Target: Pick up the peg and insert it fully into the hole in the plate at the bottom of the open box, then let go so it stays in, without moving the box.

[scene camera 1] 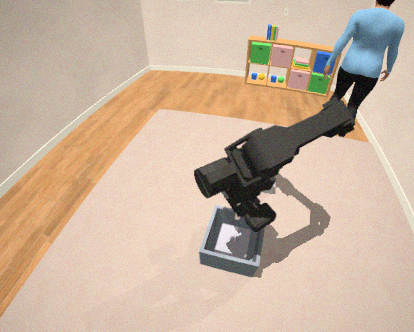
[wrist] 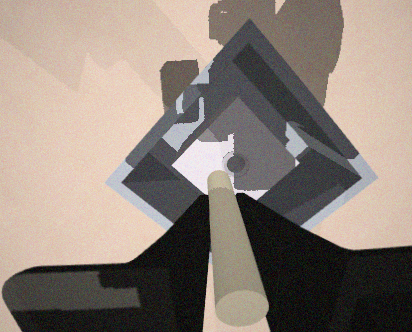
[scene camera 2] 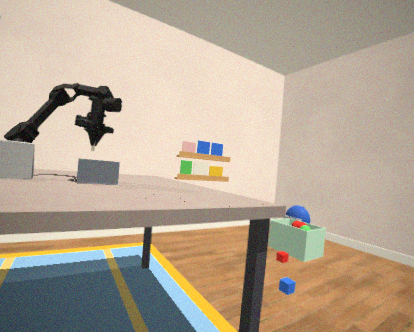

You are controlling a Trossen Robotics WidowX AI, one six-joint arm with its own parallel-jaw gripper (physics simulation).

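Seen in the pictures: gripper, fingertip midpoint: [scene camera 1: 237, 213] [wrist: 222, 201] [scene camera 2: 93, 146]; arm's base at its link origin: [scene camera 2: 15, 153].
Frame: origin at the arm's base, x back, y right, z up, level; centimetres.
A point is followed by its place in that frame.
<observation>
The pale beige peg [scene camera 2: 93, 148] {x -28.1, y 8.7, z 4.9 cm} [wrist: 232, 250] {x -27.6, y 7.6, z 10.4 cm} is held between the fingers of my black gripper [scene camera 2: 93, 143] {x -28.0, y 8.2, z 6.0 cm} [wrist: 222, 201] {x -28.0, y 8.2, z 6.0 cm}, which is shut on it. In scene camera 2 the peg points down above the open grey-blue box [scene camera 1: 227, 266] {x -38.6, y 8.9, z -5.6 cm} [scene camera 2: 98, 172] {x -29.5, y 16.0, z -5.1 cm} [wrist: 137, 201] {x -24.8, y 14.8, z -0.1 cm}, apart from it. In scene camera 1 the gripper hides the peg. The white plate [scene camera 1: 224, 238] {x -30.8, y 10.8, z -4.1 cm} [wrist: 195, 162] {x -27.4, y 10.3, z -4.1 cm} lies at the box's bottom, partly in shadow. In the wrist view its round hole [wrist: 236, 164] shows just above and right of the peg's lower end.
A light grey block [scene camera 2: 17, 160] {x -1.4, y 5.3, z -2.8 cm} stands left of the box in scene camera 2; the arm mostly hides it in scene camera 1. A person in blue [scene camera 1: 372, 42] stands behind the arm, near a cubby shelf [scene camera 1: 292, 42]. The table's edge [scene camera 2: 150, 218] {x -30.6, y 68.2, z -11.9 cm} shows in scene camera 2.
</observation>
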